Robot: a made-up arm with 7 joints.
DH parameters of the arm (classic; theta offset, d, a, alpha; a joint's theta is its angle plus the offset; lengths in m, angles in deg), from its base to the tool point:
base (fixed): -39.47 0 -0.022 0
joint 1: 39.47 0.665 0.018 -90
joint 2: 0 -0.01 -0.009 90
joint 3: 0 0.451 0.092 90
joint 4: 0 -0.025 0.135 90
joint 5: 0 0.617 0.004 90
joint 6: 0 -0.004 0.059 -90
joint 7: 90 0.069 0.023 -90
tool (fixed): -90 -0.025 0 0
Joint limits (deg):
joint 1: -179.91..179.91
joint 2: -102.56..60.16
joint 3: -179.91..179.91
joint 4: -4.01..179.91
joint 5: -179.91..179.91
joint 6: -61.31..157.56
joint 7: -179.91..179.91
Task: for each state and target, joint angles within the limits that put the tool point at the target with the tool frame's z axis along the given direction. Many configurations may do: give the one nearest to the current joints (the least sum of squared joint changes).
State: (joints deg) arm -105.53 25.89 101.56 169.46 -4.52 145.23 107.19
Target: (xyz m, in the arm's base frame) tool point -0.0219 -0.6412 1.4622 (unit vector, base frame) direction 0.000 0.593 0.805
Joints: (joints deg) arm -90.01 40.18 110.71 179.91 5.55 151.55 119.28
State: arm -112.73 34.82 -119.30 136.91 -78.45 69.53 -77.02
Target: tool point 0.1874 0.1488 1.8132 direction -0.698 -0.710 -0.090
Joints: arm -147.13 10.67 -177.85 139.66 -83.12 81.62 -55.23
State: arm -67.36 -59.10 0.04 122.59 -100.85 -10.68 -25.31
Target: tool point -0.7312 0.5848 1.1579 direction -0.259 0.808 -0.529
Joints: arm -65.76 -96.42 -42.76 110.35 -125.32 3.52 -41.74
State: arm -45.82 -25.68 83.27 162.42 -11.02 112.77 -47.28
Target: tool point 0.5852 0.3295 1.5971 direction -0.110 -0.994 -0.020
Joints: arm -14.64 14.71 64.69 135.39 -49.83 86.67 -55.04
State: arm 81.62 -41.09 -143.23 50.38 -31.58 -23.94 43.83
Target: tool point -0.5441 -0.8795 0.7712 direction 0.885 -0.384 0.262
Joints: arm 31.53 -48.52 -137.85 100.27 -4.17 -20.05 78.54
